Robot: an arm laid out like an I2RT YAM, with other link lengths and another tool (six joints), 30 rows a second.
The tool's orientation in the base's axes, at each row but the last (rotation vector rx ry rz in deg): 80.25 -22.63 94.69; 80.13 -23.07 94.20; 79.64 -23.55 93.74; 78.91 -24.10 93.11; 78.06 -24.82 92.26; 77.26 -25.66 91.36; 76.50 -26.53 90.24; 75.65 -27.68 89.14
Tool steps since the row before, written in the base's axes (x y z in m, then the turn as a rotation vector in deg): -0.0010 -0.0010 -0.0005 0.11 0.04 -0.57; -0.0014 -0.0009 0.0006 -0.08 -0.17 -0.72; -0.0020 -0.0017 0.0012 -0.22 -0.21 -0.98; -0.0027 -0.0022 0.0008 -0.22 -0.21 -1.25; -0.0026 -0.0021 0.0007 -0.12 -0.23 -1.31; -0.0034 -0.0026 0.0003 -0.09 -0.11 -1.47; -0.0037 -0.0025 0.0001 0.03 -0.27 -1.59; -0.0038 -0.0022 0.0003 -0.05 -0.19 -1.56
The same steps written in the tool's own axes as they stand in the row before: -0.0009 0.0012 0.0000 -0.49 -0.28 -0.14; 0.0001 0.0018 0.0000 -0.73 -0.06 -0.14; 0.0002 0.0028 0.0004 -0.99 -0.01 -0.28; -0.0004 0.0035 0.0003 -1.23 -0.09 -0.36; -0.0004 0.0034 0.0004 -1.29 -0.18 -0.31; -0.0011 0.0041 0.0002 -1.38 -0.30 -0.44; -0.0013 0.0043 0.0001 -1.54 -0.37 -0.28; -0.0010 0.0043 0.0000 -1.49 -0.33 -0.38
